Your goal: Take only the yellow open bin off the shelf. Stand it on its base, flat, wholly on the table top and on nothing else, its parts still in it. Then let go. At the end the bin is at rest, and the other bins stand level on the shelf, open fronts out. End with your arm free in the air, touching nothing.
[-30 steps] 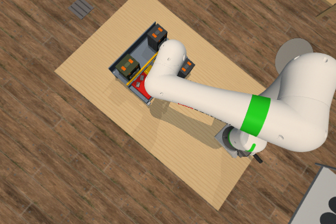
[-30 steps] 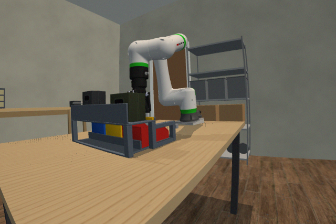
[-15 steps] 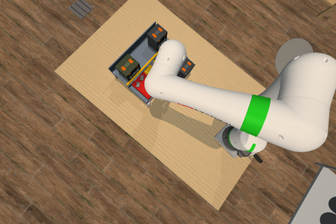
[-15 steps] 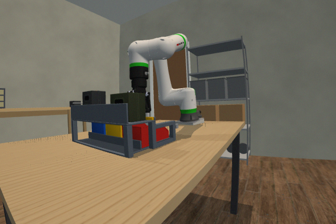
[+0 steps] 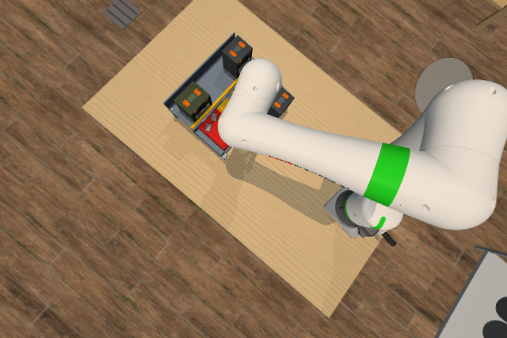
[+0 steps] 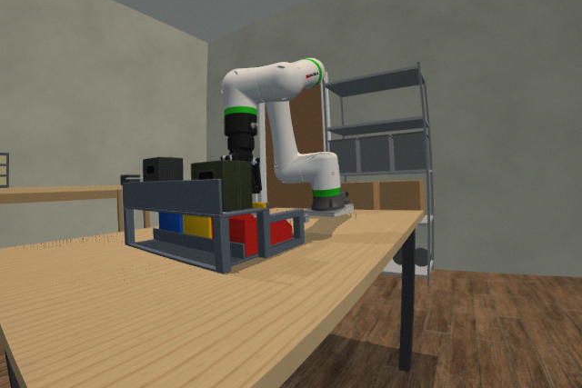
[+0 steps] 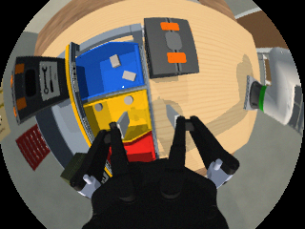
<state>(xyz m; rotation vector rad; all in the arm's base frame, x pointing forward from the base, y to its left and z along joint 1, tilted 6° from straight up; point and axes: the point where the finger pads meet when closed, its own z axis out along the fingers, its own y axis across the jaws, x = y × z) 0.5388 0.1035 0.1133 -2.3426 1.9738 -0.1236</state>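
My hand is 8 cm short of the yellow open bin, 1 cm to the right of it and 4 cm above it. The rest, counted from my hand: red bin (6 cm ahead, 12 cm to the left, 4 cm below); blue bin (10 cm ahead, 10 cm to the right, 4 cm below); olive box (16 cm ahead, 14 cm to the left, 7 cm above).
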